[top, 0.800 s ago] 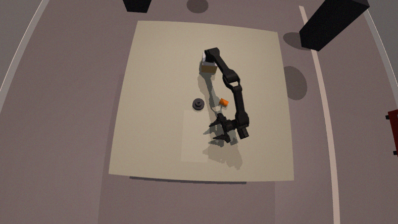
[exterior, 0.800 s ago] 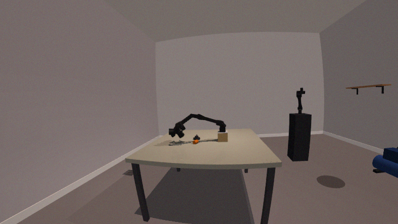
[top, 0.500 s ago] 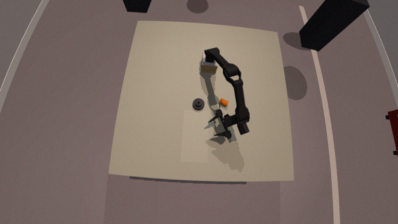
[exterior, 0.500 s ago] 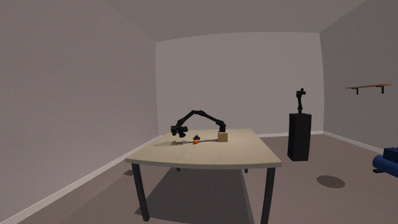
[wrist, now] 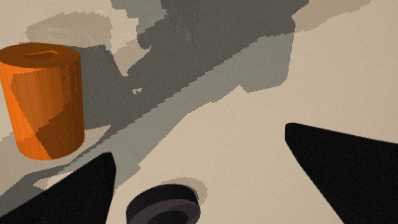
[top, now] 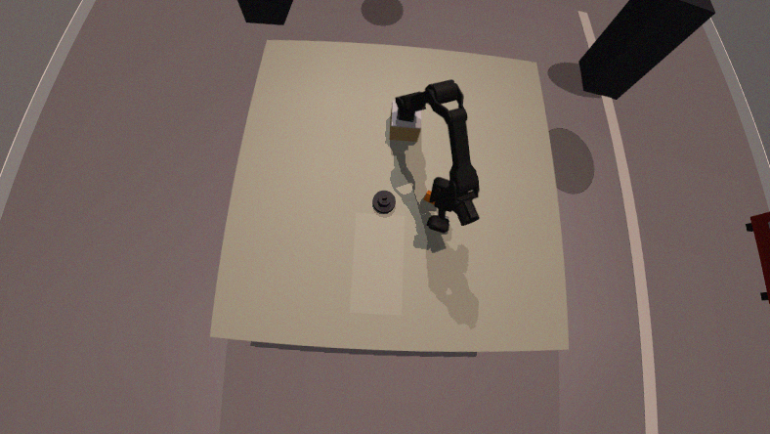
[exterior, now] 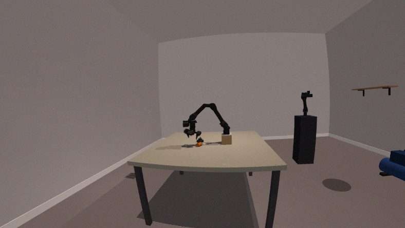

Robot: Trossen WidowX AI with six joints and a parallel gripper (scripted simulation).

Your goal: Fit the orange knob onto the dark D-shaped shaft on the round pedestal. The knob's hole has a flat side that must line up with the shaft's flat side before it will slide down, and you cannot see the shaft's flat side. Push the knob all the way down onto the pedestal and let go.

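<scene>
My gripper tip is 8 cm past the orange knob, 6 cm above it and 2 cm to the right of it. From my gripper tip the other things lie so: round pedestal: 16 cm to the right, 5 cm below, 4 cm behind.
</scene>
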